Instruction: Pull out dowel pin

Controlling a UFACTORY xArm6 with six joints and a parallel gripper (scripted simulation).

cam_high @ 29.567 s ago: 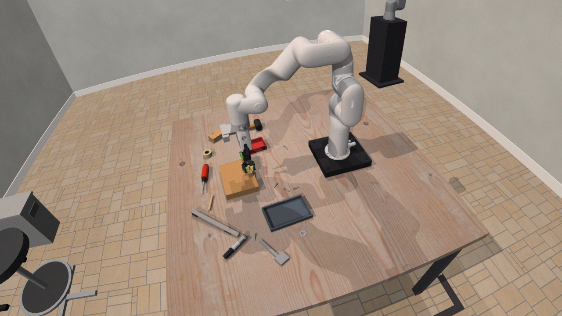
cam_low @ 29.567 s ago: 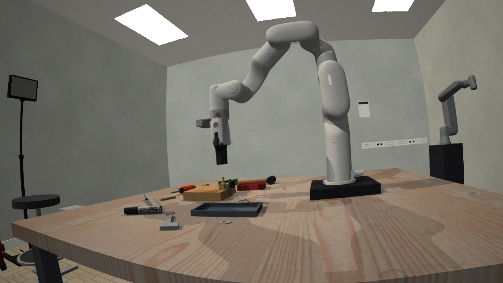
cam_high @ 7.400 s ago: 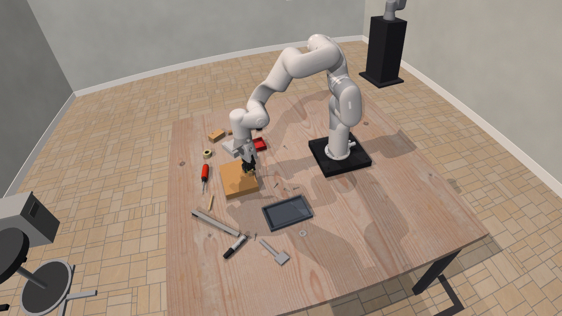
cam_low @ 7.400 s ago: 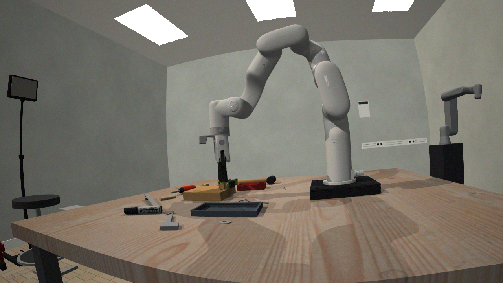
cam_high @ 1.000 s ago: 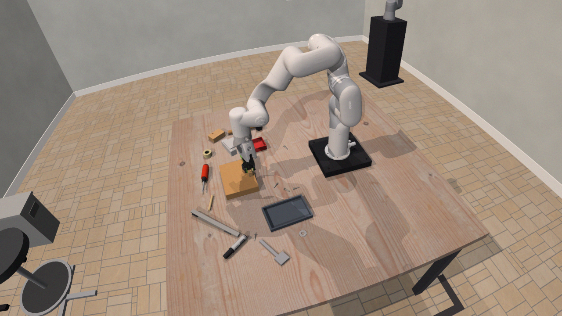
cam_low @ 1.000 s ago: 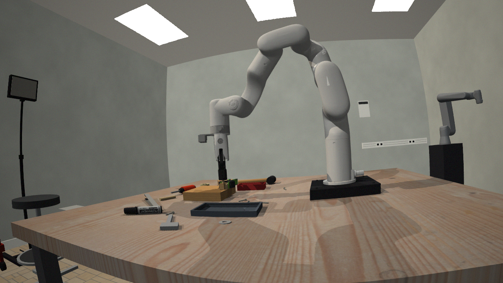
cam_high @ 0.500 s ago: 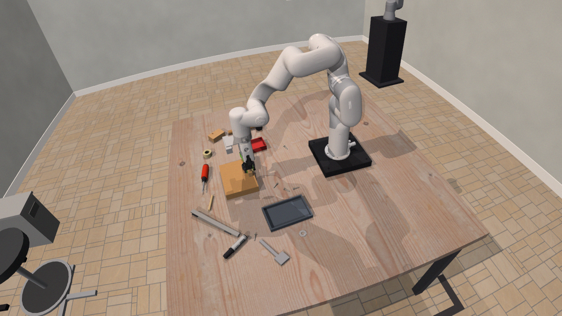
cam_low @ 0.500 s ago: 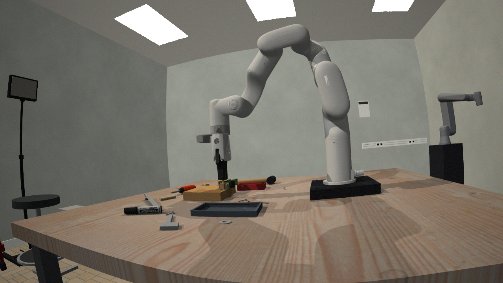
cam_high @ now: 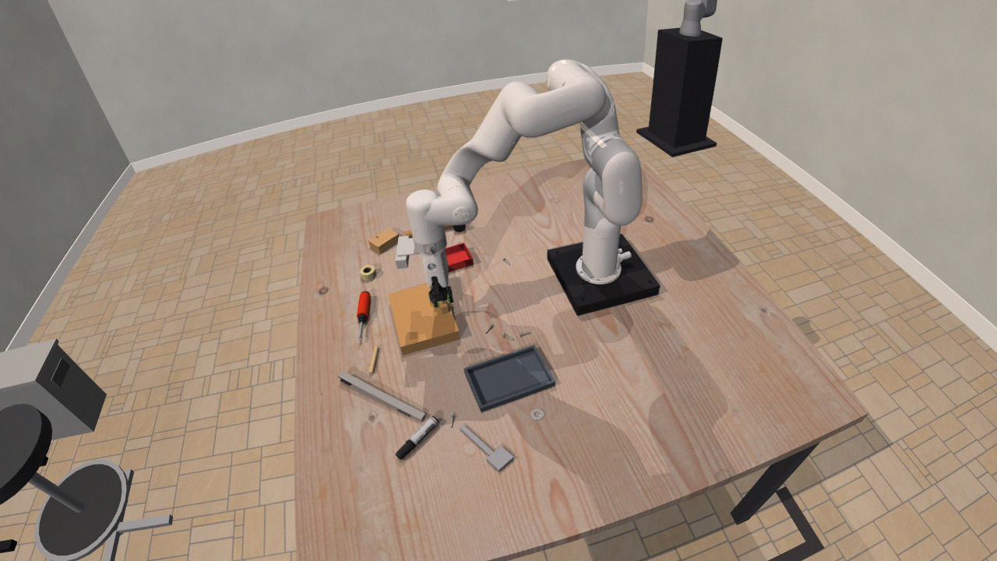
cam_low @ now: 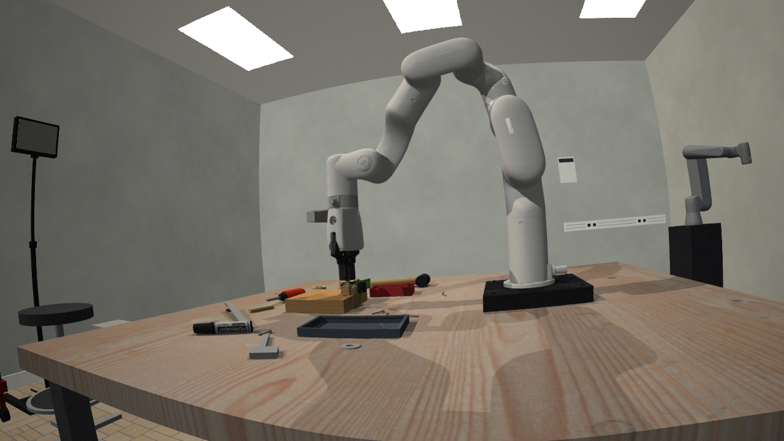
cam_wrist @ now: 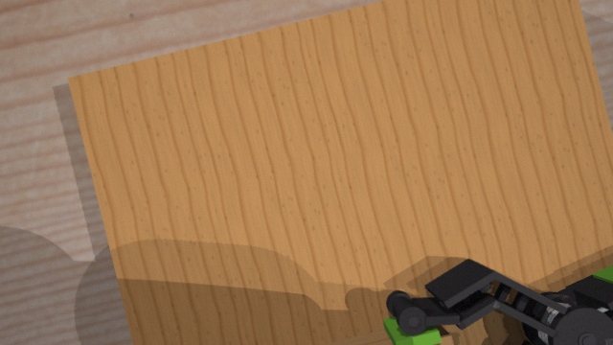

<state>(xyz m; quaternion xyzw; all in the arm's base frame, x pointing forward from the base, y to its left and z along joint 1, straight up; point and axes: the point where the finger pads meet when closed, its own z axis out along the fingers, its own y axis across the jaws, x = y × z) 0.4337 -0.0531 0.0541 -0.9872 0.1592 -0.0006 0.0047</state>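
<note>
My hand is 20 mm above the dowel pin. Round my hand: small wooden block: 50 mm below; then red tray: 200 mm to the right, 80 mm below, 80 mm behind; then orange bench board: 60 mm below, 50 mm ahead, 10 mm to the right.
</note>
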